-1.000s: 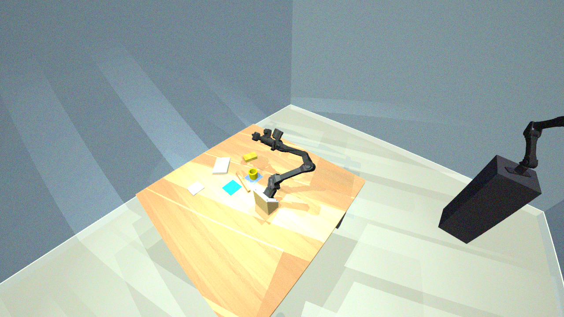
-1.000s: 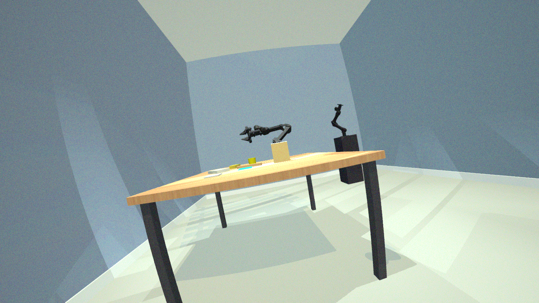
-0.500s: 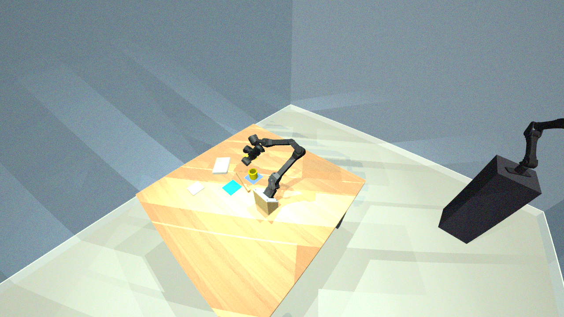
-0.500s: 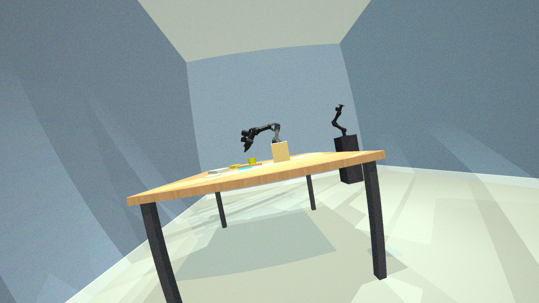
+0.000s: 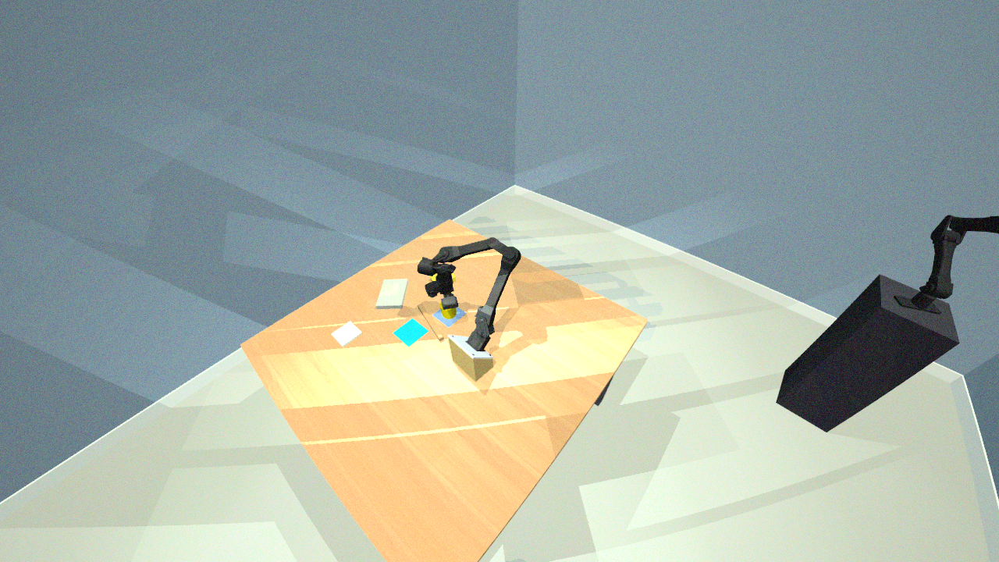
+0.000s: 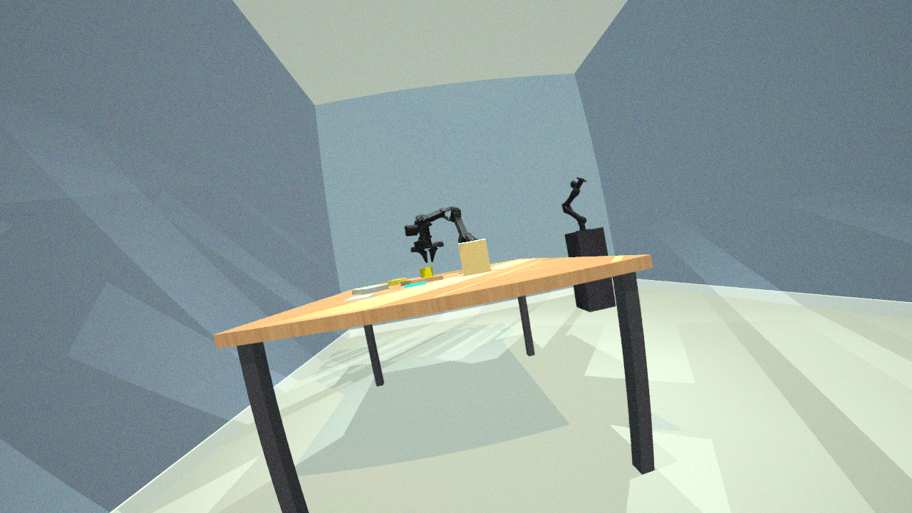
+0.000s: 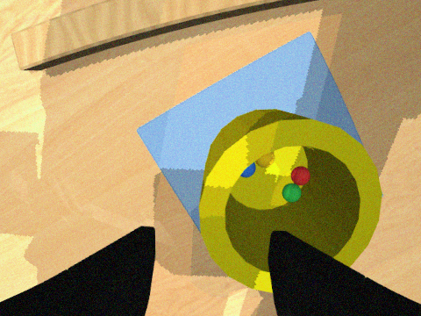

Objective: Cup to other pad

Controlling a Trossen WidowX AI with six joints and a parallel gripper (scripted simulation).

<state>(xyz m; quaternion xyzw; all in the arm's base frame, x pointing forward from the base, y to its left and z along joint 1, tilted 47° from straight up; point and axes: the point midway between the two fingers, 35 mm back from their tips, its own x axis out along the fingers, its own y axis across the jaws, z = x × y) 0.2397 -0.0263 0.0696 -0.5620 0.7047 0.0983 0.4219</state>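
Right now my gripper tip is 6 cm above the yellow cup, 2 cm to the left of it and 2 cm short of it. Round my gripper tip: green marble 8 cm below, 3 cm to the right, 3 cm ahead; pale blue pad 10 cm below, 3 cm ahead, 2 cm to the right; red marble 8 cm below, 4 cm ahead, 3 cm to the right.
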